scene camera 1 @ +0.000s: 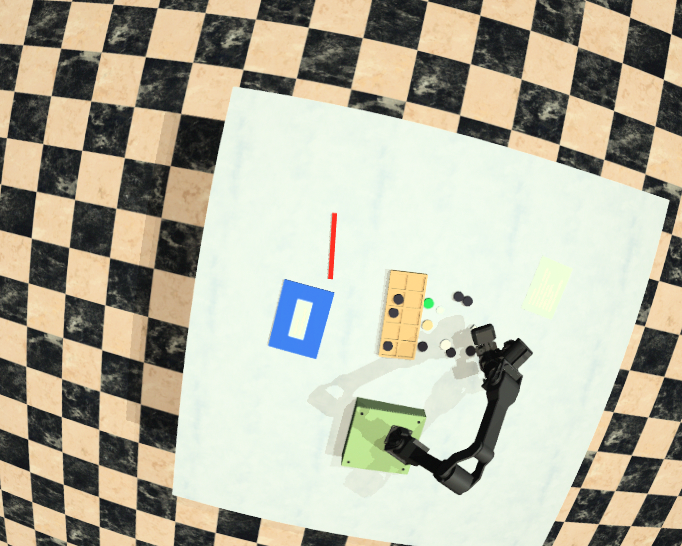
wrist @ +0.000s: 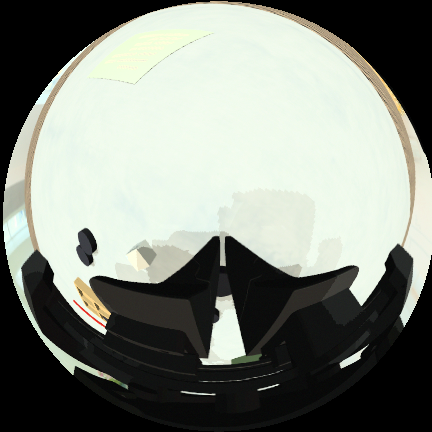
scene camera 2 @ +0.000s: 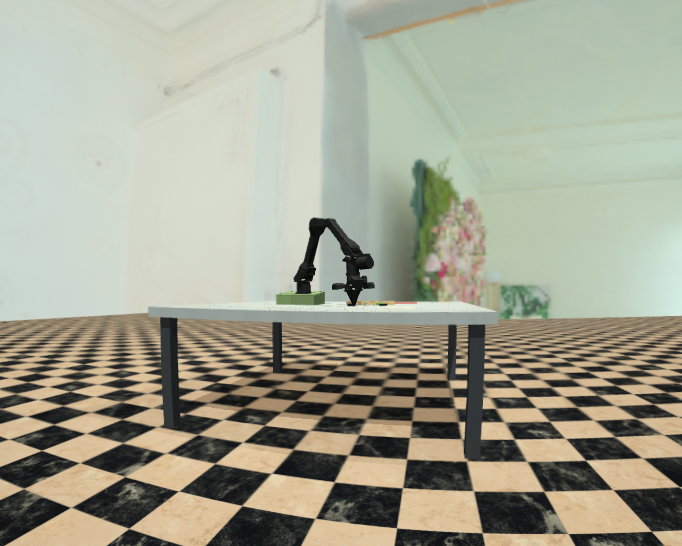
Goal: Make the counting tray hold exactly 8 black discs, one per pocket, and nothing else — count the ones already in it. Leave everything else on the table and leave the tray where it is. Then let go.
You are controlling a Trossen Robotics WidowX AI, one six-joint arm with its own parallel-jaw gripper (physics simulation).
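The tan counting tray [scene camera 1: 407, 280] [wrist: 85, 288] holds three black discs [scene camera 1: 398, 298] [scene camera 1: 393, 312] [scene camera 1: 387, 345], all in its left column in scene camera 1. A loose black disc [scene camera 1: 422, 346] lies just right of the tray's near end. Two more loose discs [scene camera 1: 458, 296] [scene camera 1: 467, 300] lie touching or nearly so, farther right. Another black disc [scene camera 1: 451, 352] lies beside a white disc [scene camera 1: 445, 344]. My gripper [scene camera 2: 352, 303] [wrist: 221, 241] is shut and low over the table. A black disc [scene camera 1: 470, 350] [wrist: 223, 281] shows behind the narrow finger gap, partly covered, not gripped.
A green disc [scene camera 1: 428, 303] and a yellow disc [scene camera 1: 427, 324] lie along the tray's right side. A pale faceted piece [wrist: 142, 257] shows left of the fingers. A red bar [scene camera 1: 332, 245], a blue frame [scene camera 1: 280, 318], a pale note [scene camera 1: 547, 287] and the green base block [scene camera 1: 364, 449] are present.
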